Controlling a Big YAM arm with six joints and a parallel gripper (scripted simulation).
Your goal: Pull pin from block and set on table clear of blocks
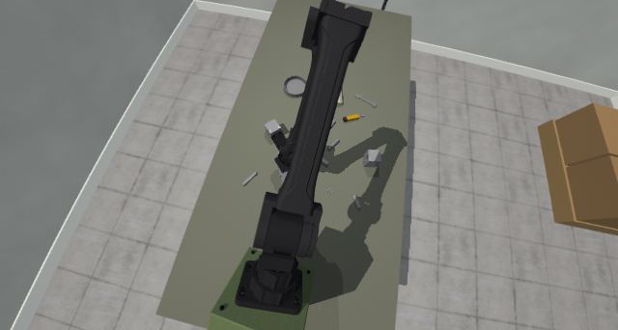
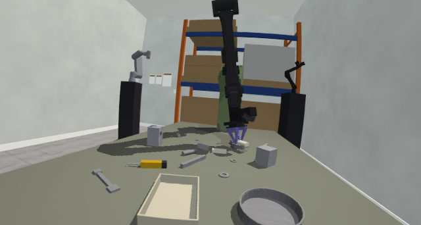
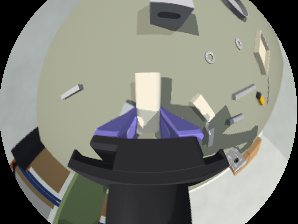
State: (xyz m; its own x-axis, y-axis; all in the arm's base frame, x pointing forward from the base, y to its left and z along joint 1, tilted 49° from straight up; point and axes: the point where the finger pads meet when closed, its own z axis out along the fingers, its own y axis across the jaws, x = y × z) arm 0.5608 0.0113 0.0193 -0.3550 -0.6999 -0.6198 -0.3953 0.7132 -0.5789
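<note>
My hand is 60 mm short of the cream piece, 90 mm to the left of it and 30 mm above it. From my hand the other things lie so: cream tray (390 mm ahead, 200 mm to the right, 30 mm below); then round grey dish (420 mm ahead, 20 mm to the right, 30 mm below); then cream pin (10 mm ahead, 10 mm to the left).
</note>
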